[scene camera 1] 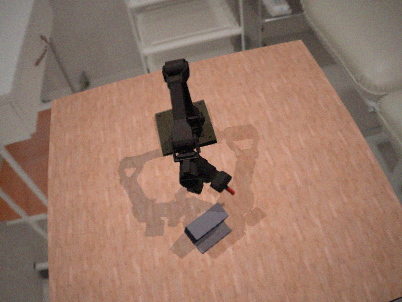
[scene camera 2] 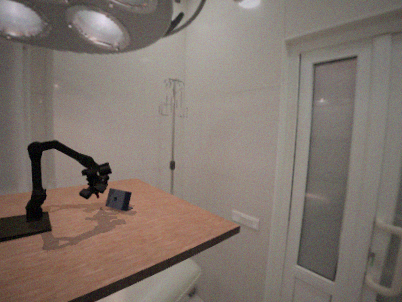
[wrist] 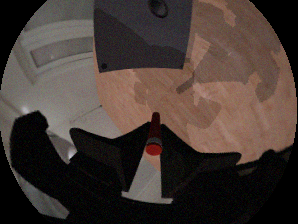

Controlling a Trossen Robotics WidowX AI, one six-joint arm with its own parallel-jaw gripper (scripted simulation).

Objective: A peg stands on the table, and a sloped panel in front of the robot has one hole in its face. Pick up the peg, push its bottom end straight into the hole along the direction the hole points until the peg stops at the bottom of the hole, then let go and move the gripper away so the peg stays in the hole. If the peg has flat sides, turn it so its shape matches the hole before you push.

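Gripper, mine [scene camera 1: 226, 187], holding a red peg. Wrist view: my gripper [wrist: 155, 125].
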